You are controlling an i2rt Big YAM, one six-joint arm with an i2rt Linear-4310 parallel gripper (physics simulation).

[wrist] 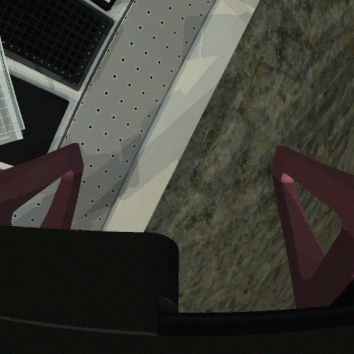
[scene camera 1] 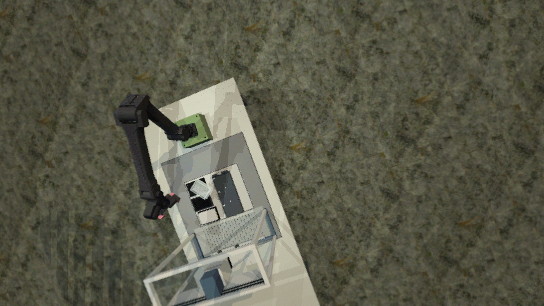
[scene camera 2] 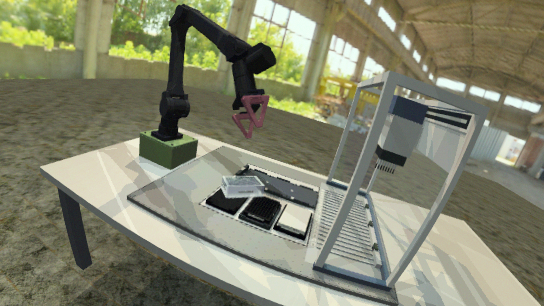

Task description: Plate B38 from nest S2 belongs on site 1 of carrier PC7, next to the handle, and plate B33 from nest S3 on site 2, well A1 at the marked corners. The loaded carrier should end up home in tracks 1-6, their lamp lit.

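Places are measured from the arm's base along level axes (x ahead, y left, z up), in metres.
Where they show: gripper, fingertip midpoint: [wrist: 176, 154] [scene camera 1: 171, 209] [scene camera 2: 253, 133]; arm's base, link origin: [scene camera 1: 188, 131] [scene camera 2: 167, 136].
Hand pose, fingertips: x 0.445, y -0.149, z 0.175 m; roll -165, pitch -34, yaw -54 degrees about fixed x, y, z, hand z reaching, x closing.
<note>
Things, the pixels of their top centre, and the offset from my fingertips.
- clear plate, top centre: [scene camera 2: 243, 179] [scene camera 1: 199, 190] 0.040 m back, 0.101 m left, 0.189 m down
- black plate, top centre: [wrist: 46, 23] [scene camera 2: 262, 206] [scene camera 1: 201, 203] 0.056 m ahead, 0.061 m left, 0.232 m down
- white plate, top centre: [scene camera 2: 296, 216] [scene camera 1: 207, 216] 0.163 m ahead, 0.080 m left, 0.232 m down
- dark carrier, top centre: [scene camera 2: 279, 181] [scene camera 1: 226, 194] 0.044 m ahead, 0.262 m left, 0.228 m down
My gripper [scene camera 1: 167, 205] [scene camera 2: 254, 131] [wrist: 176, 154] is open and empty, high above the table's edge beside the nests. A clear plate [scene camera 1: 201, 189] [scene camera 2: 242, 186] [wrist: 7, 107] sits turned askew over the nest nearest the arm's base, partly off that nest towards the carrier. A black plate [scene camera 1: 202, 201] [scene camera 2: 260, 210] [wrist: 52, 37] sits in the middle nest. A white plate [scene camera 1: 207, 215] [scene camera 2: 294, 221] sits in the nest nearest the frame. The dark carrier [scene camera 1: 230, 192] [scene camera 2: 291, 189] lies alongside the nests. Plate and nest labels, A1 marks and a lit lamp cannot be made out.
The grooved track deck [scene camera 1: 227, 231] [scene camera 2: 340, 230] lies beyond the nests, under a tall frame [scene camera 1: 207, 263] [scene camera 2: 350, 210] with a pipetting head [scene camera 1: 211, 282] [scene camera 2: 397, 137]. The arm's green base [scene camera 1: 202, 131] [scene camera 2: 167, 150] stands at the table's other end.
</note>
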